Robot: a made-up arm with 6 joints.
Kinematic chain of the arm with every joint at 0, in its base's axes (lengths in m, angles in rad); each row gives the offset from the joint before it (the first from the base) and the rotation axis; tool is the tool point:
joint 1: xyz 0 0 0.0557 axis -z
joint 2: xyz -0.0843 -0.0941 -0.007 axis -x
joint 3: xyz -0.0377 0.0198 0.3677 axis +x
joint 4: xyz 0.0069 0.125 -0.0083 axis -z
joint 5: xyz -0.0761 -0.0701 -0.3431 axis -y
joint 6: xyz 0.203 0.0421 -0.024 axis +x
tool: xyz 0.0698 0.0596 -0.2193
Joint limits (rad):
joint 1: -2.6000..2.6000
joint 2: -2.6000..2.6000
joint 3: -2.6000..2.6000
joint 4: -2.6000..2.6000
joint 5: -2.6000..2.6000
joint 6: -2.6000..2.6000
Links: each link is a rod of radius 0.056 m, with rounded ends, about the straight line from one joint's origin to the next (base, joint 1, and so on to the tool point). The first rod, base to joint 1, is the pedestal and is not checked.
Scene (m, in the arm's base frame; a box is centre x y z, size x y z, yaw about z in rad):
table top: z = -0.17
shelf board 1: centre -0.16 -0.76 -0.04 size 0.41 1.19 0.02 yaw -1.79
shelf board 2: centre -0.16 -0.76 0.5 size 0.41 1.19 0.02 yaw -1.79
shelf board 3: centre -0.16 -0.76 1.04 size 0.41 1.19 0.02 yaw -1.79
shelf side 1: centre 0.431 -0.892 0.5 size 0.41 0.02 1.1 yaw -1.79
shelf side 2: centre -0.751 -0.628 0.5 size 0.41 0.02 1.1 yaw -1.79
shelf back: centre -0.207 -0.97 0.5 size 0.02 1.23 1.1 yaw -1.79
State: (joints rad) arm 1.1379 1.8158 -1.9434 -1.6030 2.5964 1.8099
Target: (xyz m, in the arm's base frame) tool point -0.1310 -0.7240 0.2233
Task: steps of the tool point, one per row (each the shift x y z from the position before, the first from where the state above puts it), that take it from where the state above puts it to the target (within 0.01 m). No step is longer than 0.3 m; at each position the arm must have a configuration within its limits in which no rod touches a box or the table.
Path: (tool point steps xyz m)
1: -0.0878 -0.0213 0.2637
2: -0.1560 -0.1003 0.2127
3: -0.1731 -0.1778 0.1184
4: -0.1350 -0.2216 0.0049
5: -0.0588 -0.2104 -0.0963
6: 0.0238 -0.1448 -0.1561
7: 0.0825 -0.0504 -0.1597
8: -0.0309 -0.1046 -0.0042
9: -0.0230 -0.1023 0.0006
10: -0.0138 -0.0968 0.0036

